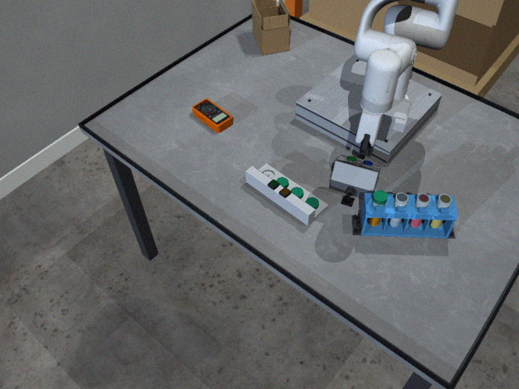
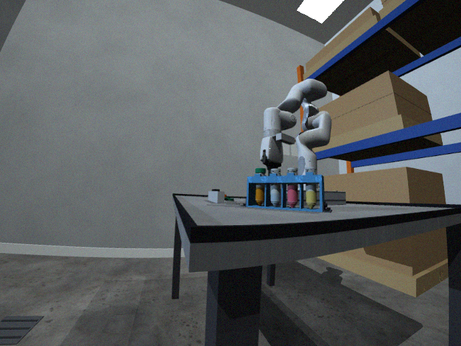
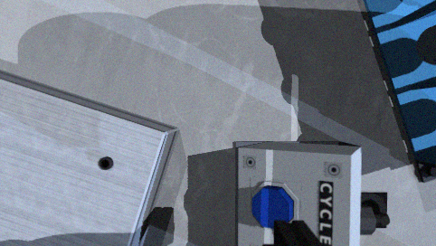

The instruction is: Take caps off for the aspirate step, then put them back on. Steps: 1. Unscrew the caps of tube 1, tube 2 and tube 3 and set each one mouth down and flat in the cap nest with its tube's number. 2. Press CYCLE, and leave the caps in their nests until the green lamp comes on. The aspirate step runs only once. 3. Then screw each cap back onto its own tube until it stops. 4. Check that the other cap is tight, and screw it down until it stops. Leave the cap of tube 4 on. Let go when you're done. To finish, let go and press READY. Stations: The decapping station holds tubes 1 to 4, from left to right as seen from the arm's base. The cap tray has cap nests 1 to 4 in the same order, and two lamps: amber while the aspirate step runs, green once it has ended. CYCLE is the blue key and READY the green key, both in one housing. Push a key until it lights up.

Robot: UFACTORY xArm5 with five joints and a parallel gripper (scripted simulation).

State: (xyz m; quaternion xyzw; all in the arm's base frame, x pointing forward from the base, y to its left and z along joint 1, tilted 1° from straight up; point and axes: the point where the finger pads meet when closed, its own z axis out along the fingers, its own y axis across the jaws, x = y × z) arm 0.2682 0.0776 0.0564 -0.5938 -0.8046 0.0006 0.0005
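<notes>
Right now my hand is 1 cm past the blue key, 1 cm to the right of it and 5 cm above it. From my hand the other things lie so: green key: 1 cm ahead, 3 cm to the right, 5 cm below; key housing: 2 cm ahead, 1 cm to the right, 7 cm below; threaded neck: 9 cm ahead, 15 cm to the left.
</notes>
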